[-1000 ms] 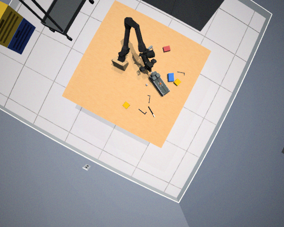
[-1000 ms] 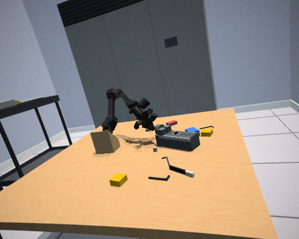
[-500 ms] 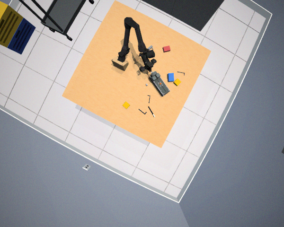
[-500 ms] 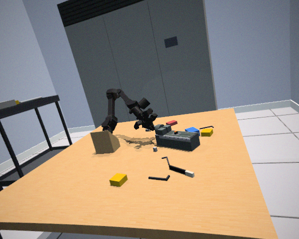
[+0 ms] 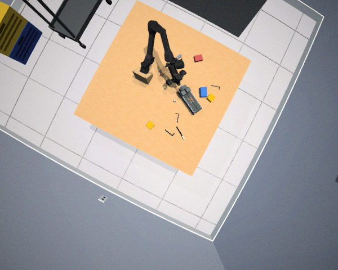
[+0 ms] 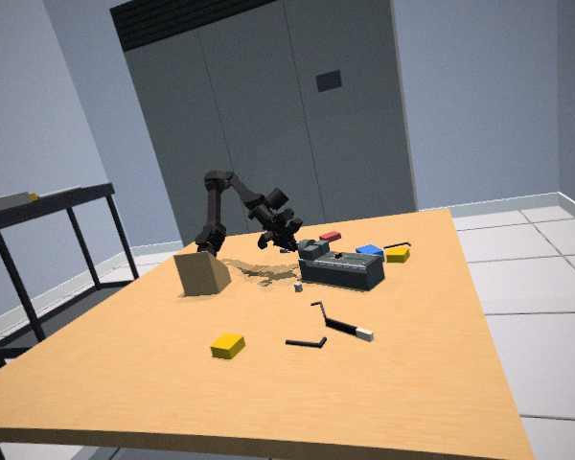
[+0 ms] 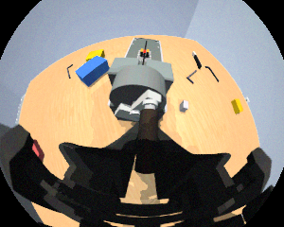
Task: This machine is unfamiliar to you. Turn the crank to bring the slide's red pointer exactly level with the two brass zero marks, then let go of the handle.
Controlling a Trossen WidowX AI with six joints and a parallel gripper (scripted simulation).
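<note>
My gripper tip is now 30 mm below the dark crank handle, 20 mm past it and 10 mm to the right of it. Round my gripper tip: small grey cube (130 mm to the right, 80 mm below, 20 mm ahead); then blue block (230 mm ahead, 70 mm below, 60 mm to the left); then red pointer (150 mm ahead, 70 mm to the right, 10 mm below).
</note>
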